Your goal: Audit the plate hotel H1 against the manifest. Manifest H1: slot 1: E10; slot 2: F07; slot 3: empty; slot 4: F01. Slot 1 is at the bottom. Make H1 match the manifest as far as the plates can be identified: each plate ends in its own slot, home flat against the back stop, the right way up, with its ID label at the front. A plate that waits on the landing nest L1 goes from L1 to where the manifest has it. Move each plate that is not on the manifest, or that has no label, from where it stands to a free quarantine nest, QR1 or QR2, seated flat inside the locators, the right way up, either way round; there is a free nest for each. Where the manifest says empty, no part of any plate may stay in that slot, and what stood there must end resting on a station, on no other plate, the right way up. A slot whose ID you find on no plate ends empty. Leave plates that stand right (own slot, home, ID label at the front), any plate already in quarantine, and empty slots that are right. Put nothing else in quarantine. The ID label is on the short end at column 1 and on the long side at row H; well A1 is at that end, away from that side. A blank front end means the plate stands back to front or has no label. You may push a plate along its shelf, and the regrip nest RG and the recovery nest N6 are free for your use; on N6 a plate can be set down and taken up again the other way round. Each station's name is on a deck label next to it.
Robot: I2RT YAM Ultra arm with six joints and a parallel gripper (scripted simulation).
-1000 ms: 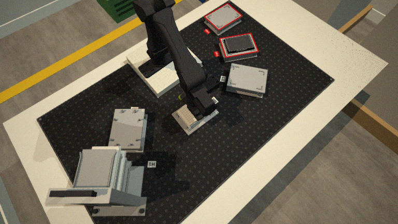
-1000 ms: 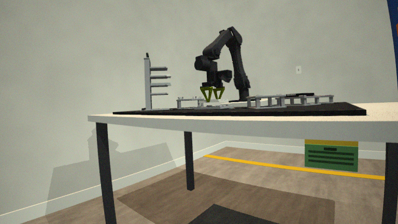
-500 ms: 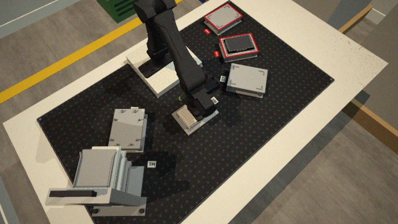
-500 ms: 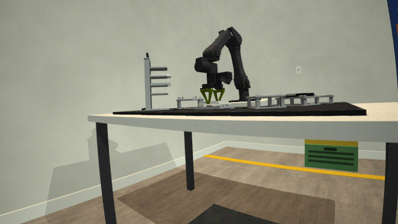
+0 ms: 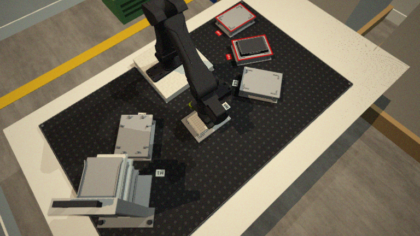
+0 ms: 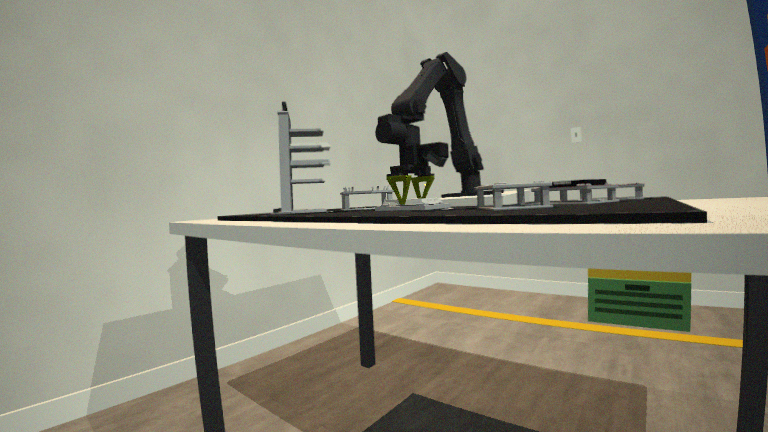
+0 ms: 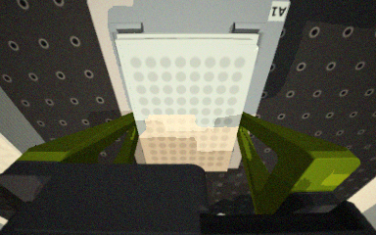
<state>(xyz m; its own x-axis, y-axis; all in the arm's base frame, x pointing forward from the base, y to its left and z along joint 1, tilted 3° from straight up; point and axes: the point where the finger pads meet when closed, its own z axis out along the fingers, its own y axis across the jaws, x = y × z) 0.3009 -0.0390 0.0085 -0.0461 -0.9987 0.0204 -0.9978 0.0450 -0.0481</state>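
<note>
Right now my hand is right at the white well plate. Also, from my hand: recovery nest N6 (20 mm below); then N6 deck label (110 mm to the left, 20 mm below, 10 mm ahead); then A1 mark (70 mm to the left, 60 mm ahead, 10 mm below).
</note>
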